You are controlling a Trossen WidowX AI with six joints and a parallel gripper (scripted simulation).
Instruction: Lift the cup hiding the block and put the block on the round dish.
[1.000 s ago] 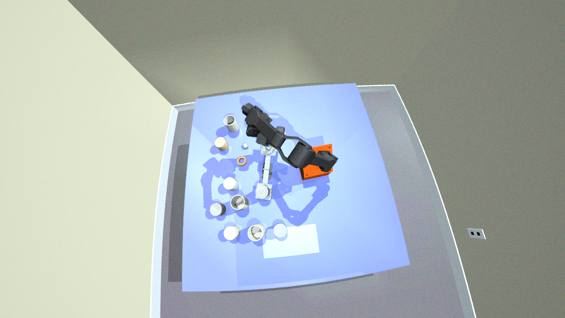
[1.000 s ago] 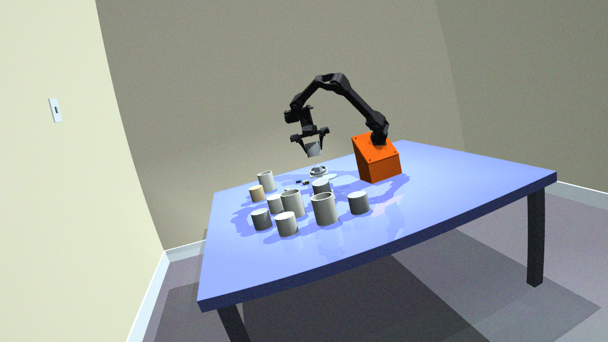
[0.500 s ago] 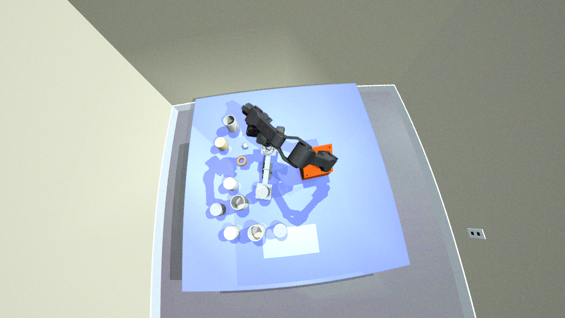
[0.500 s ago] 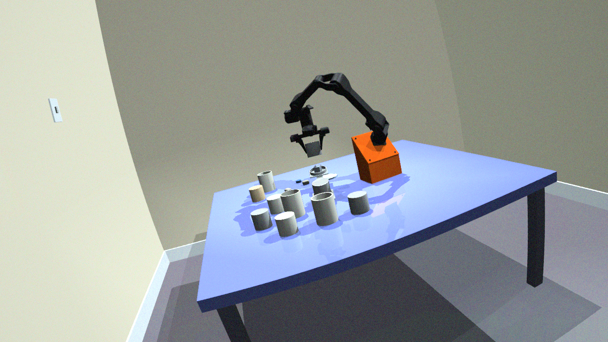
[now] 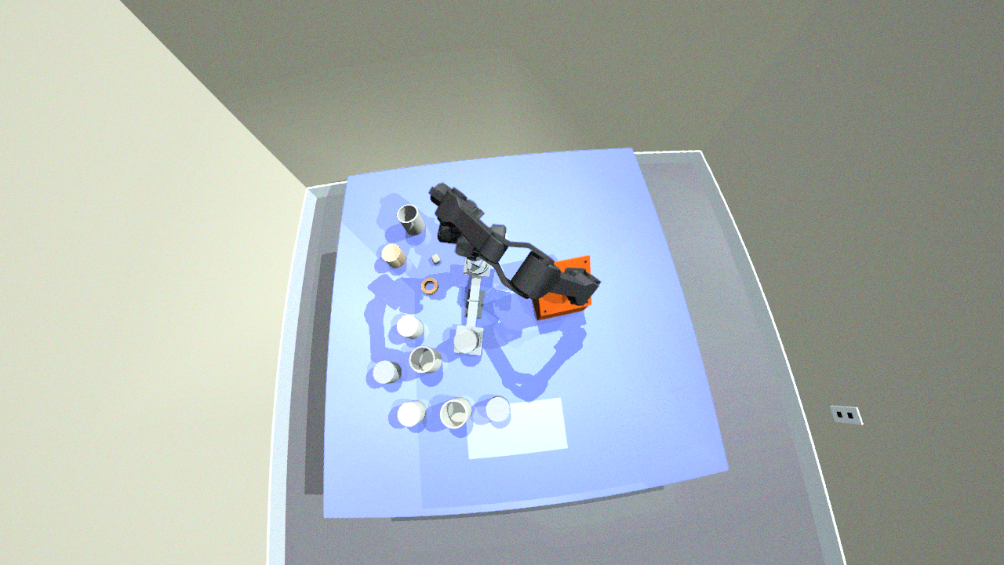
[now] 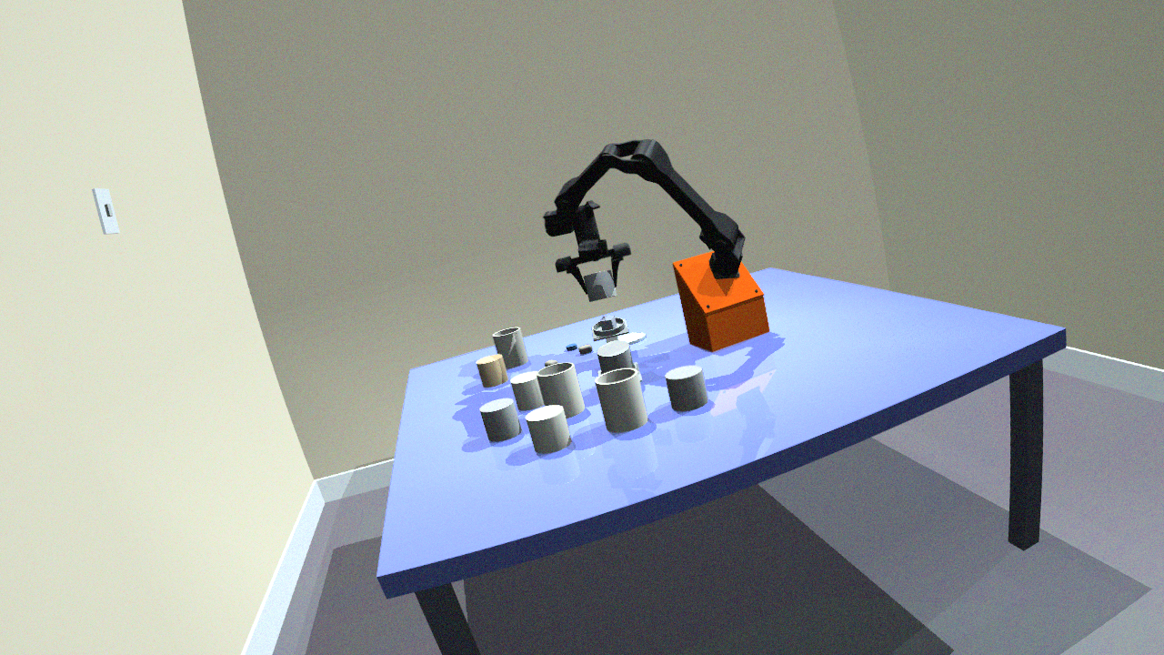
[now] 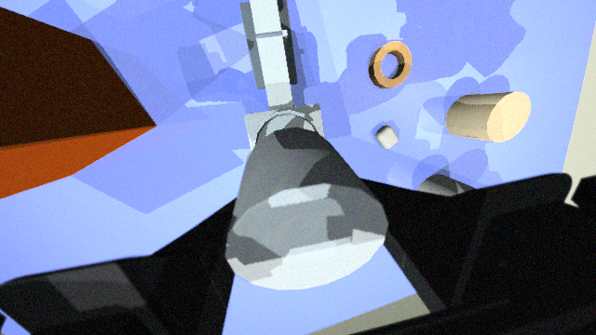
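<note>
Now: gripper tip 170 mm above the round white dish, 110 mm to the left of it and 50 mm past it. From my gripper tip the other things lie so: blue piece: 180 mm to the right, 160 mm below, 100 mm ahead; then tan cup: 310 mm ahead, 130 mm below, 60 mm to the right.
</note>
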